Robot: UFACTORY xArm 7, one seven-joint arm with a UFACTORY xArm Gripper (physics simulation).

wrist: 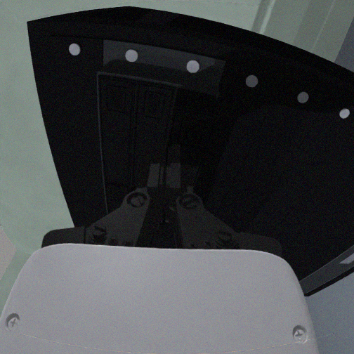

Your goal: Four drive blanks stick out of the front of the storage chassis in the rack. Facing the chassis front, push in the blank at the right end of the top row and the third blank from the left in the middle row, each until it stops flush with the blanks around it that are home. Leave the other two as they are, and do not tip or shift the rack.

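Note:
The black rack (65,120) fills much of the wrist view, with a row of round light dots along its upper part. Inside a thin pale outline, the dark chassis front shows long panels side by side. Two drive blanks (116,135) (151,130) with faint square outlines can be made out left of and above the fingertips. It is too dark to tell which blanks stick out or which row they belong to. My gripper (166,162) is shut and empty, its fingertips over the chassis front. Whether they touch a blank cannot be told. The fingers and the gripper body hide the lower part of the front.
A slightly lighter dark strip (162,60) lies above the panels. A pale green surface (20,125) shows beyond the rack at the left and top. A grey-blue surface (332,320) and a grey edge (330,272) show at the lower right.

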